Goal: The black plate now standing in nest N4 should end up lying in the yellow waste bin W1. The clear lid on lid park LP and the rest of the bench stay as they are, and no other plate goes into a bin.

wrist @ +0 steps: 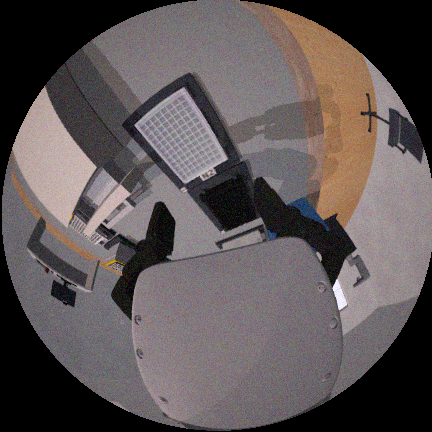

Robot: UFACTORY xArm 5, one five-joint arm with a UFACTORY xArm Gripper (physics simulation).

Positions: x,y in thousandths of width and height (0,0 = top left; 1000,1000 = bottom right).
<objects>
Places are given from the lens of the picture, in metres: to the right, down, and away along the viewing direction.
black plate (531,469): 0.02, -0.03, 0.25
long device (161,383): -0.19, -0.06, 0.08
The marked spots on the long device and the black plate are 0.28 m apart.
</objects>
